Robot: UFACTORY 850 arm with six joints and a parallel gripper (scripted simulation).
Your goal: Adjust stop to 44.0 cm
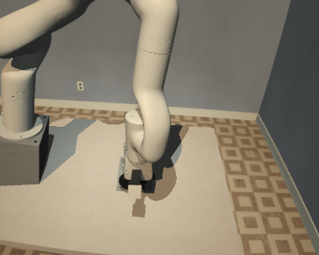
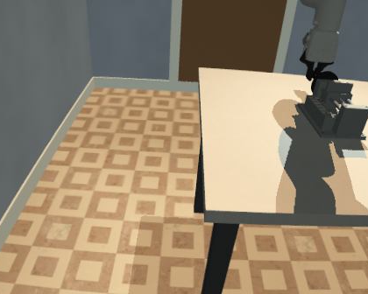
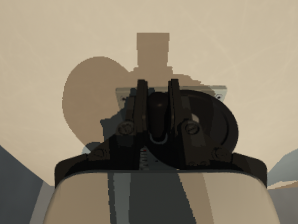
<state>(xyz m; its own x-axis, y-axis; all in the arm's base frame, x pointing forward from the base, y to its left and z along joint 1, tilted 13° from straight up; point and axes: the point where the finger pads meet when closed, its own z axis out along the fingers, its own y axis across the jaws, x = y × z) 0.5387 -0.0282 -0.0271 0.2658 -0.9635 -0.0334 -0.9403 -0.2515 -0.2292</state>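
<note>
The handwheel handle lies 10 mm to the left of my hand. Also, from my hand: black handwheel (20 mm to the left, 10 mm below, 10 mm behind).
</note>
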